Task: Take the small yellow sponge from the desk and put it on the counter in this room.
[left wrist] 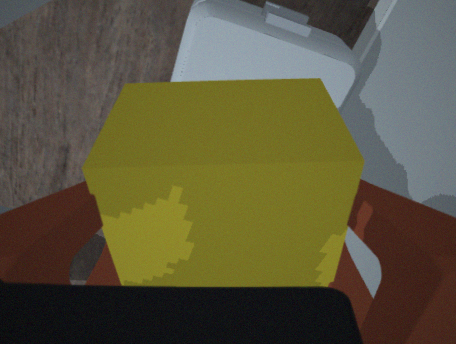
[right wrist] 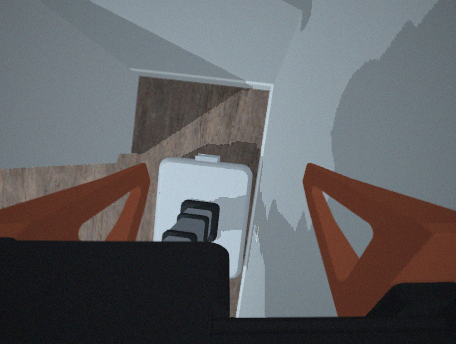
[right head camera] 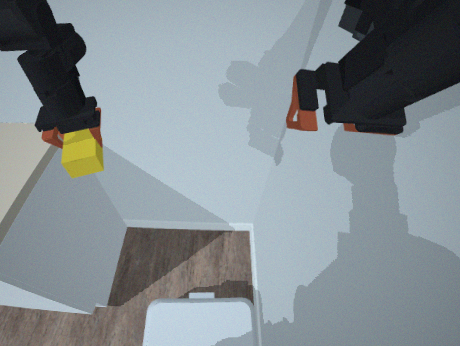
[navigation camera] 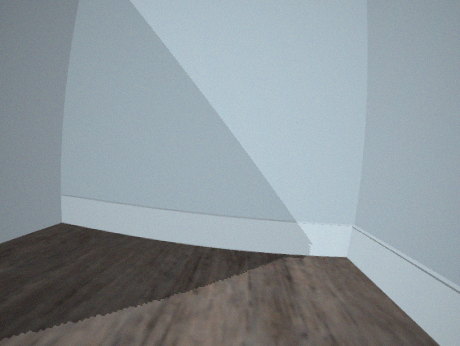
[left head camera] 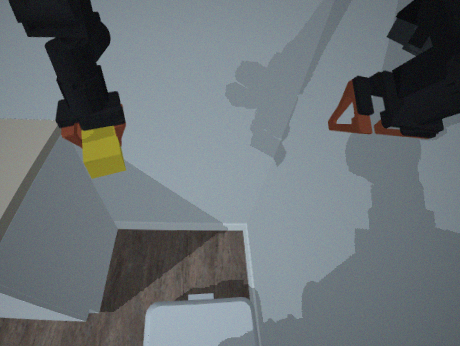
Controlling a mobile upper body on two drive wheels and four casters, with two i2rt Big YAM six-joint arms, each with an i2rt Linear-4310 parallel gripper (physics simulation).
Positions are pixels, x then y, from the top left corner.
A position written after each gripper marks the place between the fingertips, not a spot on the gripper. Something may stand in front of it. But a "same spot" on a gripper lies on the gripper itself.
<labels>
left gripper: left wrist 226,171; right head camera; left head camera; not seen in the right wrist view (out of frame); not seen in the navigation camera view (out of frame)
right gripper: right wrist 226,172; right head camera 317,125; left head camera 353,127; not seen in the left wrist view (out of frame); not seen in the navigation camera view (out of frame)
small yellow sponge: left wrist 229,183; right head camera; left head camera; not seen in the right wrist view (out of frame); not seen in the navigation camera view (out of frame)
same spot on small yellow sponge: (left head camera: 102,155) = (right head camera: 79,156)
same spot on left gripper: (left head camera: 72,132) = (right head camera: 51,135)
</labels>
